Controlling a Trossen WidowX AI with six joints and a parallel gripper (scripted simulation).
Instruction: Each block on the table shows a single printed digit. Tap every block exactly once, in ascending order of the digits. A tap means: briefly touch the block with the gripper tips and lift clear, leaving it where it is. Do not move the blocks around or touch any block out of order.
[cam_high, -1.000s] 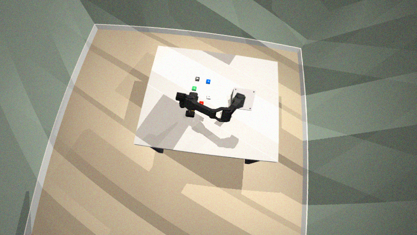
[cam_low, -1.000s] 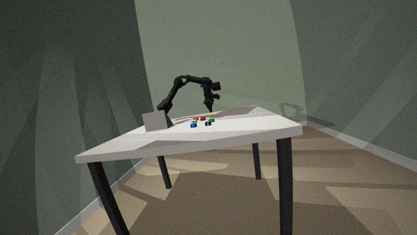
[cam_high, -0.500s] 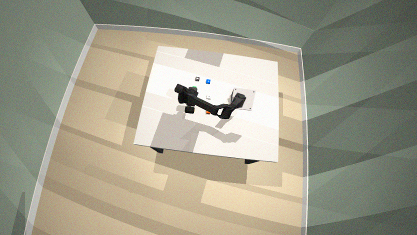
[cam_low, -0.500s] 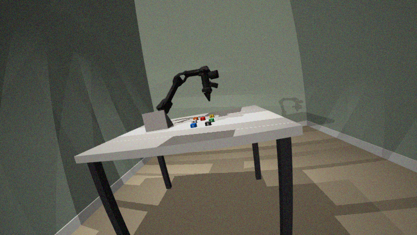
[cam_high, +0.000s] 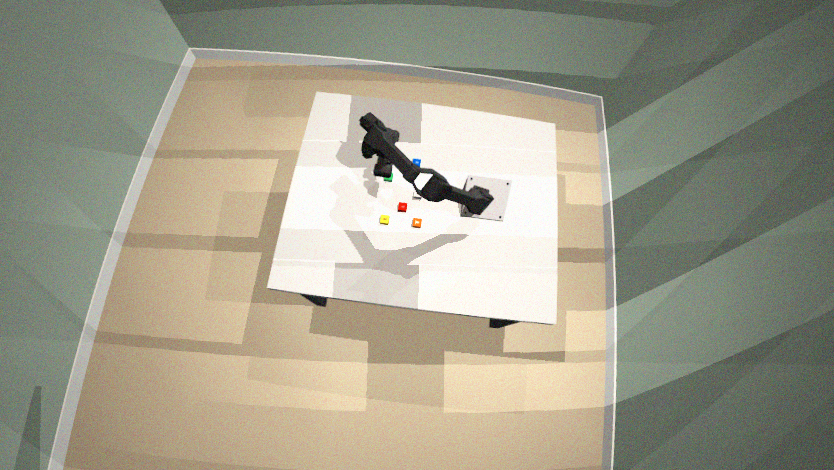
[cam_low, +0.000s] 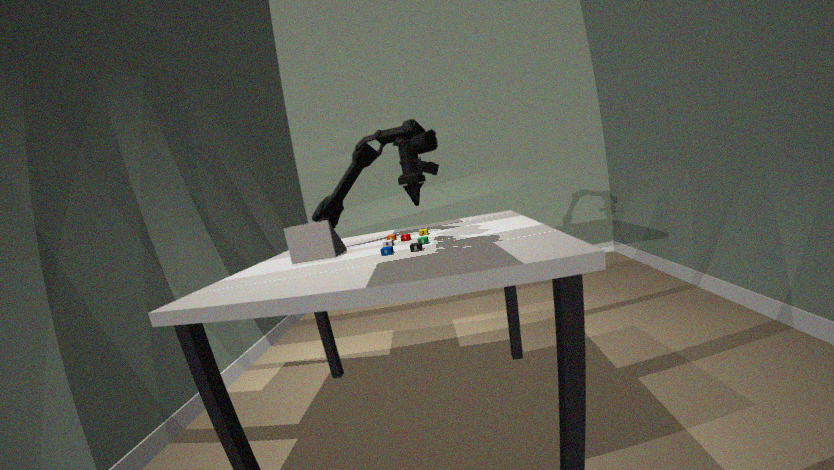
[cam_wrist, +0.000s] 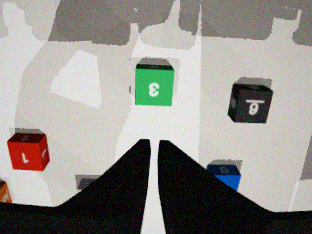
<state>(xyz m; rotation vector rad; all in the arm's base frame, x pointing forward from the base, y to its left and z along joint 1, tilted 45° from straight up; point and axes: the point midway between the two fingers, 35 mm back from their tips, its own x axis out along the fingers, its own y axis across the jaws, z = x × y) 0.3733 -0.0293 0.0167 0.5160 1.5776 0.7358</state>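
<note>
The green block is 110 mm below my gripper tip. The rest, counted from my gripper tip: dark grey block (110 mm below, 100 mm to the right); blue block (110 mm below, 100 mm behind, 90 mm to the right); white block (130 mm behind, 110 mm below, 40 mm to the left).
</note>
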